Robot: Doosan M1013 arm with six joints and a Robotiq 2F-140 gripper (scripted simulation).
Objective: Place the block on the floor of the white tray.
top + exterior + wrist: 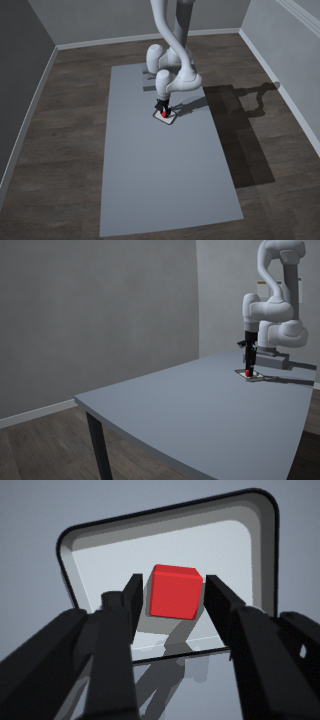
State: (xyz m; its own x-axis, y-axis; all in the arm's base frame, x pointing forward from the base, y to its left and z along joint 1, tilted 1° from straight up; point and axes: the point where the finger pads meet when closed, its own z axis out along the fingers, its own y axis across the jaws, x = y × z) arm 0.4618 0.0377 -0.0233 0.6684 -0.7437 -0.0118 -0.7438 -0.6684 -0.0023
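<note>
The red block is 2 cm below my hand. From my hand the other things lie so: white tray: 3 cm below.
</note>
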